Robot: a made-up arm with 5 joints.
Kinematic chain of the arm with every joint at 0, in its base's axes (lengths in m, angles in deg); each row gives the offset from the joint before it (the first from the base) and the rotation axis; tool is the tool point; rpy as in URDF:
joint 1: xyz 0.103 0 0.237 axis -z
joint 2: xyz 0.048 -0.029 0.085 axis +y
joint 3: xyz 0.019 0 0.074 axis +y
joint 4: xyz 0.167 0 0.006 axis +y
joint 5: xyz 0.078 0.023 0 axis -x
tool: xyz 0 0 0 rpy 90 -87.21 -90
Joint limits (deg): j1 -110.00..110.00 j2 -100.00..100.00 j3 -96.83..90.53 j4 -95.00..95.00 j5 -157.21..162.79
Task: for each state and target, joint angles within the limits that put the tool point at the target. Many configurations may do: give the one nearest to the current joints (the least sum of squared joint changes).
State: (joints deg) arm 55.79 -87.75 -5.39 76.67 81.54
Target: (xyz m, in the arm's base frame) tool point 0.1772 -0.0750 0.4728
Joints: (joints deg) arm 42.05 -83.13 15.54 93.10 81.54
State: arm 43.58 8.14 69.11 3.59 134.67
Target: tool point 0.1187 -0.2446 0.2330
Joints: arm 84.92 -3.20 47.59 -3.15 134.67
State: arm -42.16 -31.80 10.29 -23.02 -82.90
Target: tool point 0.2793 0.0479 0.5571
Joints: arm -17.08 -43.34 8.68 -26.51 -82.90
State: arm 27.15 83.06 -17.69 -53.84 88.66
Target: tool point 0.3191 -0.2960 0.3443
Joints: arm 52.93 65.59 -61.00 -16.71 88.66
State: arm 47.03 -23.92 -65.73 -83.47 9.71
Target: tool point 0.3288 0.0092 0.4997
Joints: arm -3.85 11.94 -21.53 -95.00 9.71
